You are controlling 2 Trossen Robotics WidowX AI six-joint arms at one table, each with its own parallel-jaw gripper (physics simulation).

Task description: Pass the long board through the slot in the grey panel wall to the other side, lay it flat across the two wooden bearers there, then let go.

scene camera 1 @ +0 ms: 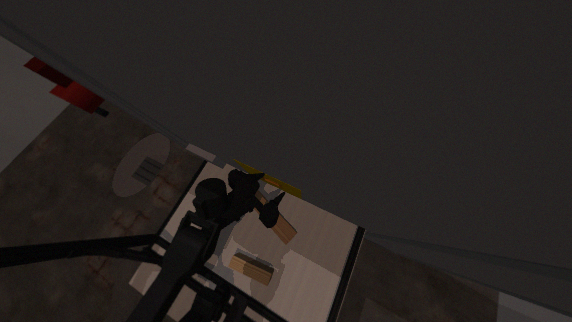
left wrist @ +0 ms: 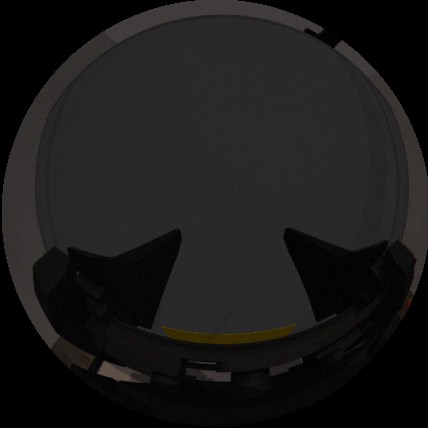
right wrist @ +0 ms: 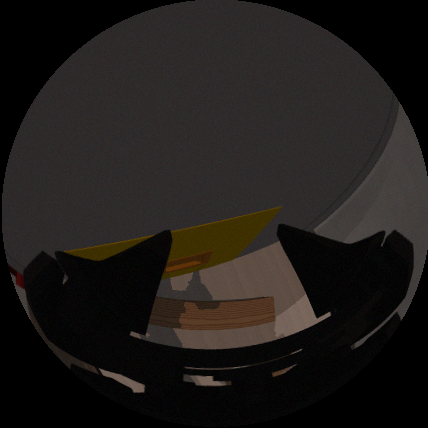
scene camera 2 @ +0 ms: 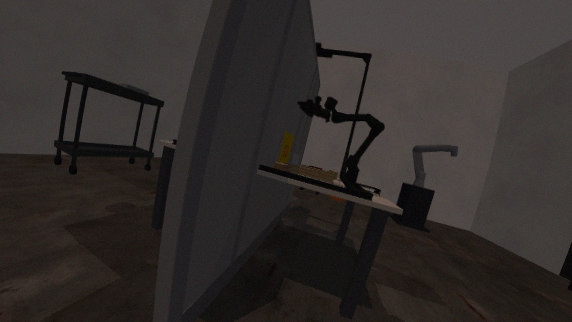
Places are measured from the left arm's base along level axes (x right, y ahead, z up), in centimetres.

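Pixels of known places: left gripper, fingertip midpoint: [left wrist: 233,233] [scene camera 2: 298,104]; right gripper, fingertip midpoint: [scene camera 1: 274,183] [right wrist: 225,232]; left arm's base at its link origin: [scene camera 2: 350,181]; right arm's base at its link origin: [scene camera 1: 221,295].
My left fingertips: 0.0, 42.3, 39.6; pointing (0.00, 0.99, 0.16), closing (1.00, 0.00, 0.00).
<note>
For each thing: its middle in the pictures, then the offset to it from my left fingertips, as dx, dy, dz. Level surfaces: height alone.
- wooden board at the middle of its body: [right wrist: 203,314] [scene camera 1: 265,208] -0.1, +16.1, -39.5
- shorter wooden block at the middle of its body: [right wrist: 259,372] [scene camera 1: 252,267] -5.9, +36.3, -38.4
- right arm's table at its surface level: dz -41.5
The grey panel wall [scene camera 1: 380,120] [scene camera 2: 250,125] [left wrist: 225,125] [right wrist: 200,110] carries a yellow plate [scene camera 1: 294,191] [scene camera 2: 287,142] [left wrist: 228,339] [right wrist: 240,230]; its slot [right wrist: 192,262] shows in the right wrist view. My right gripper [scene camera 1: 272,185] [right wrist: 225,232] is open and empty, above a wooden board [scene camera 1: 284,231] [right wrist: 240,314] that lies on the table, partly hidden by the fingers. My left gripper [scene camera 2: 300,104] [left wrist: 233,233] is open and empty, raised high and facing the wall above the yellow plate. Pale wooden pieces [scene camera 2: 312,172] lie on the left arm's table; which are bearers I cannot tell.
A shorter wooden block [scene camera 1: 251,270] lies on the right arm's table [scene camera 1: 320,220], below the board. Dark rails edge that table. In scene camera 2 a black post [scene camera 2: 356,110] stands behind the left arm's table [scene camera 2: 385,202], and a cart [scene camera 2: 112,92] stands left of the wall.
</note>
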